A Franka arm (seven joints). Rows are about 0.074 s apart.
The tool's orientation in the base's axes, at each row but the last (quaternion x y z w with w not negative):
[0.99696 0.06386 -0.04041 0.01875]
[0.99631 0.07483 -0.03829 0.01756]
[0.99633 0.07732 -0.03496 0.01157]
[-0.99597 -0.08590 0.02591 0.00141]
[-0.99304 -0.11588 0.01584 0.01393]
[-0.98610 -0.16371 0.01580 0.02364]
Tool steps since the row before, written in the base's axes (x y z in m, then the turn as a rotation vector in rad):
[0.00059 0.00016 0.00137 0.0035 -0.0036 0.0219]
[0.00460 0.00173 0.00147 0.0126 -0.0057 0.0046]
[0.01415 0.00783 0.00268 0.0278 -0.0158 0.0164]
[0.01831 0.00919 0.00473 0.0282 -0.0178 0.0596]
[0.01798 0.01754 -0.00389 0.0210 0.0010 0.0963]
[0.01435 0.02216 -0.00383 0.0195 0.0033 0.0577]
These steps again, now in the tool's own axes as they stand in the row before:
[0.00049 -0.00004 -0.00142 0.0012 0.0047 -0.0219]
[0.00467 -0.00097 -0.00187 0.0112 0.0077 -0.0053]
[0.01495 -0.00550 -0.00386 0.0238 0.0202 -0.0178]
[0.01935 -0.00596 -0.00569 0.0216 0.0219 -0.0610]
[0.02164 -0.01281 0.00368 0.0179 0.0008 -0.0969]
[0.02083 -0.01613 0.00418 0.0182 0.0002 -0.0582]

